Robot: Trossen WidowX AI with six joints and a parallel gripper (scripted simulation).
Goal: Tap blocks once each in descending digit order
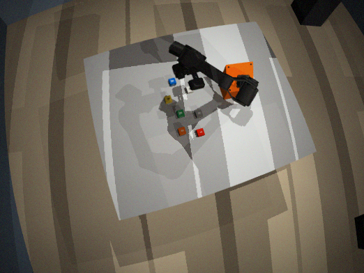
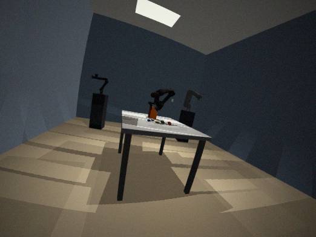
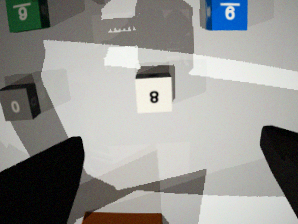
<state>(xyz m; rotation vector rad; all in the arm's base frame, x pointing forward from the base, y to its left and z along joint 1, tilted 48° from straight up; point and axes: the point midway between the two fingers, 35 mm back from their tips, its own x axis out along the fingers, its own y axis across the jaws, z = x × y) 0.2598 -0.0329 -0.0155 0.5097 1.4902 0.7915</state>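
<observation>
Now: the blue block 7 cm ahead of my gripper tip, 5 cm to the right of it and 12 cm below it. Also, from my gripper tip: yellow block (10 cm ahead, 4 cm to the left, 12 cm below); then white block (1 cm behind, 12 cm below); then green block (5 cm ahead, 12 cm to the left, 12 cm below).
</observation>
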